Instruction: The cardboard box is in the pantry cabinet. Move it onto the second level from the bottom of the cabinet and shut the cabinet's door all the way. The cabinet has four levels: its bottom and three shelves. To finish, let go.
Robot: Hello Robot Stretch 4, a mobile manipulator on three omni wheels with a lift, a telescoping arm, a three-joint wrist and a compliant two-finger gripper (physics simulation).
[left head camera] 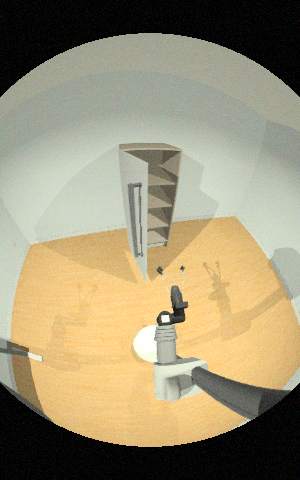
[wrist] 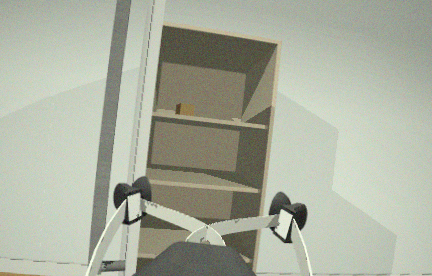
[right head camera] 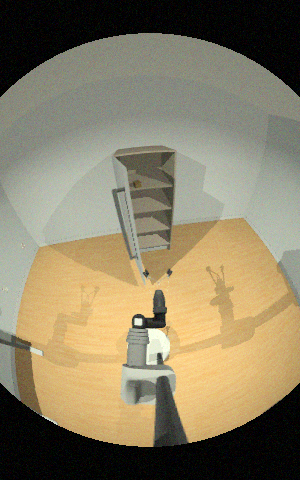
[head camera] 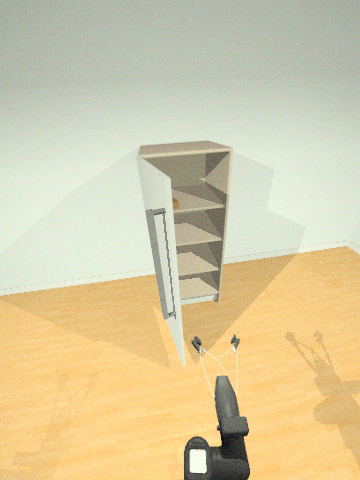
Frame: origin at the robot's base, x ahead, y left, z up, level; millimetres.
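Seen in the pictures: gripper, fingertip midpoint: [left head camera: 170, 265] [wrist: 210, 200] [right head camera: 157, 268] [head camera: 214, 335]; robot's base, origin of the base link: [left head camera: 153, 342] [right head camera: 149, 345].
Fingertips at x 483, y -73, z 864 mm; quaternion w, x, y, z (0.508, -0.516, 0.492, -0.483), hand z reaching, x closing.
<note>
Offsets run from my fingertips to a thing's top centre. "spot": to the spot under its first point.
The pantry cabinet [head camera: 185, 149] [left head camera: 150, 146] [right head camera: 145, 150] [wrist: 270, 130] stands against the wall. Its door [head camera: 155, 190] [left head camera: 132, 170] [right head camera: 121, 175] [wrist: 146, 125] is hinged at the left and stands wide open, with a long grey handle [head camera: 157, 265] [left head camera: 133, 220] [wrist: 109, 135] on its outer face. The small brown cardboard box {dy +200, dx +865, dz +190 mm} [head camera: 175, 203] [right head camera: 137, 184] [wrist: 185, 109] sits on the top shelf, the fourth level, left of the middle. The door hides it in the left head view. My gripper [head camera: 216, 343] [left head camera: 171, 269] [right head camera: 158, 273] [wrist: 210, 200] is open and empty, in front of the cabinet and right of the door's free edge.
The open door sticks out towards me on the left of the cabinet opening. The cabinet's right side panel {spot: dy -172, dx +853, dz +249 mm} [head camera: 227, 190] bounds the opening. The wall [head camera: 300, 150] runs behind it. The lower shelves show beyond the gripper in the wrist view.
</note>
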